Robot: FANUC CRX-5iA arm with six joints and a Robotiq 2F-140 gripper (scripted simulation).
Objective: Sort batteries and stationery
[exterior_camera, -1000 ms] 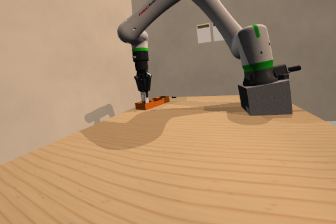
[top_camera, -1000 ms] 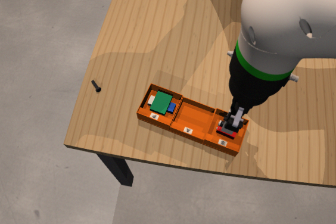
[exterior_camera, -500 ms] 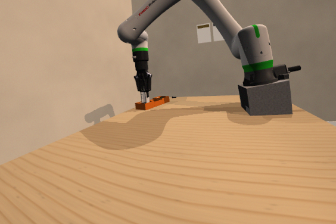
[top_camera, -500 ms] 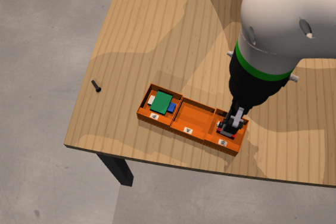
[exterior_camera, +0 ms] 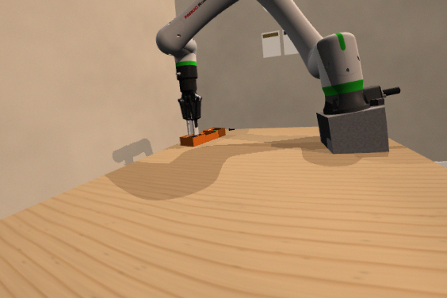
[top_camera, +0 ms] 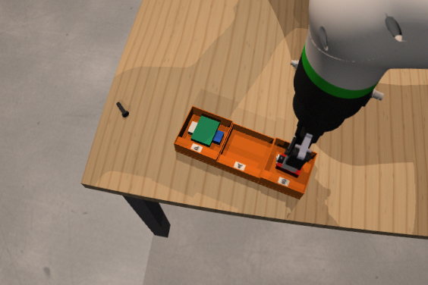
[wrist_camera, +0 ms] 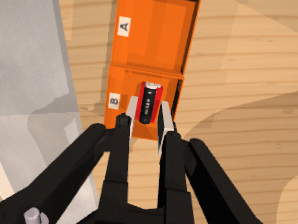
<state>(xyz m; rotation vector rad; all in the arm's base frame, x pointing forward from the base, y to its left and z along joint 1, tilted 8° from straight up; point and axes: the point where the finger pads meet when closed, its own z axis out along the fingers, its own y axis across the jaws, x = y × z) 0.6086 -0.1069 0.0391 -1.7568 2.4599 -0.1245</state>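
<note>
The black cylindrical battery is 50 mm below my hand. The rest, counted from my hand: orange bin row 80 mm to the right, 60 mm below, 20 mm behind; then red battery pack 60 mm below, 10 mm to the right; then green pad 160 mm to the right, 60 mm behind, 50 mm below.
</note>
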